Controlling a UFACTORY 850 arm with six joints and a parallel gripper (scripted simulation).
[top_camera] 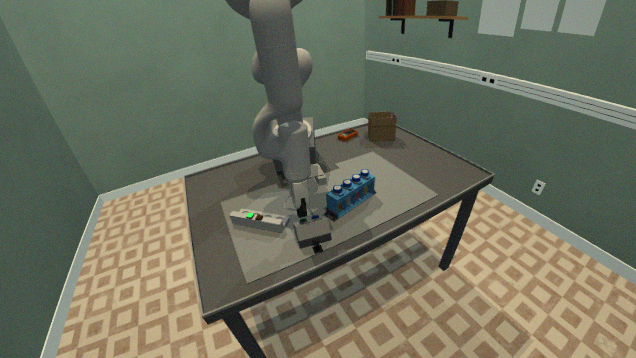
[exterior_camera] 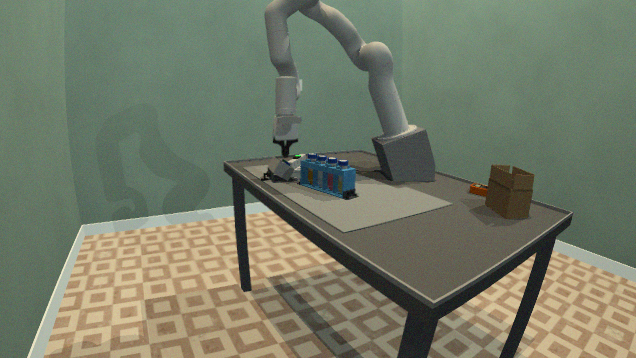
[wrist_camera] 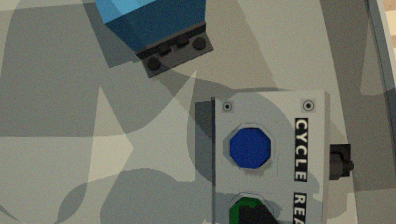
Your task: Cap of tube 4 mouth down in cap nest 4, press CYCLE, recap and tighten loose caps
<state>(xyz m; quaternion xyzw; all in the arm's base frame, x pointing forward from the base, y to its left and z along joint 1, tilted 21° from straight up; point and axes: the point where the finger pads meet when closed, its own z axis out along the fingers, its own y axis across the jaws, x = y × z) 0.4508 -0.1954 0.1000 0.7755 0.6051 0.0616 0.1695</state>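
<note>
Now: the green key 40 mm below my hand. Round my hand: blue cap marked 4: 170 mm to the left, 20 mm behind, 10 mm above; blue key: 40 mm to the left, 40 mm below, 10 mm ahead; grey key housing: 50 mm below, 20 mm to the left, 20 mm ahead.
</note>
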